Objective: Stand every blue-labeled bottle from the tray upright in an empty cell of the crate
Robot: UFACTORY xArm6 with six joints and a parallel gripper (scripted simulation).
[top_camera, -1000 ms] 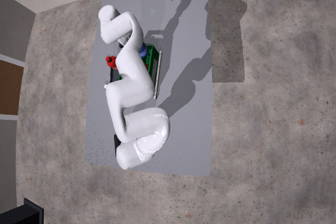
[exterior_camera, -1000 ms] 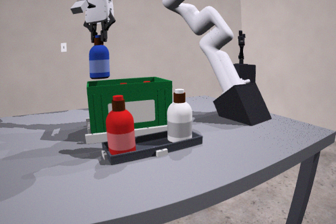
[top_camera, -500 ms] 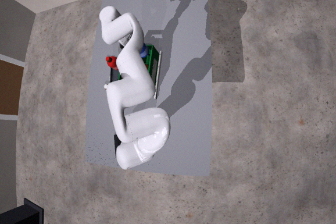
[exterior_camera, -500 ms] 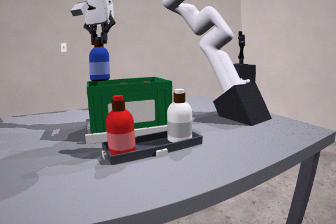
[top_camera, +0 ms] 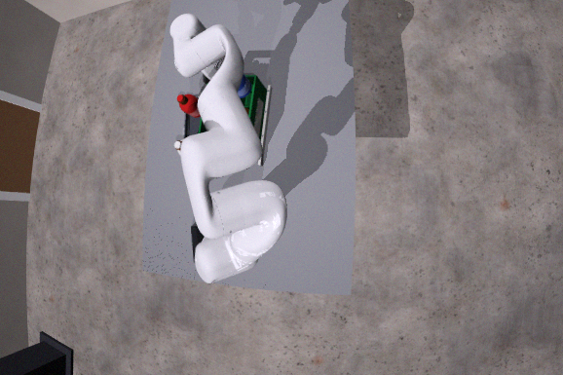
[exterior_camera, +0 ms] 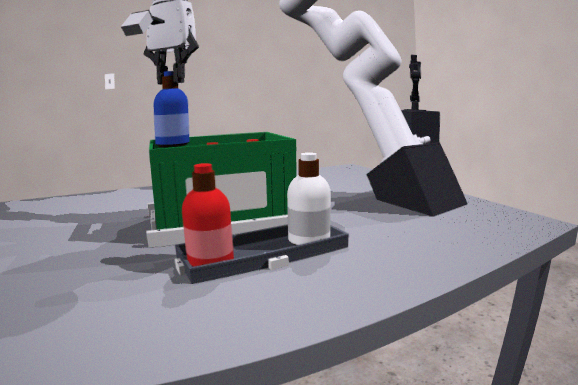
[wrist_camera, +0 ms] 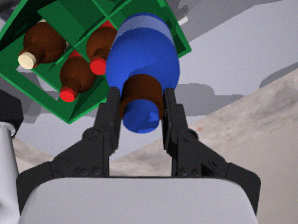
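Now: hand 7 cm above the blue-labeled bottle. Round my hand: red bottle 4 cm behind, 25 cm to the left, 23 cm below; white bottle 22 cm behind, 22 cm to the left, 23 cm below; green crate 9 cm behind, 4 cm to the left, 23 cm below.
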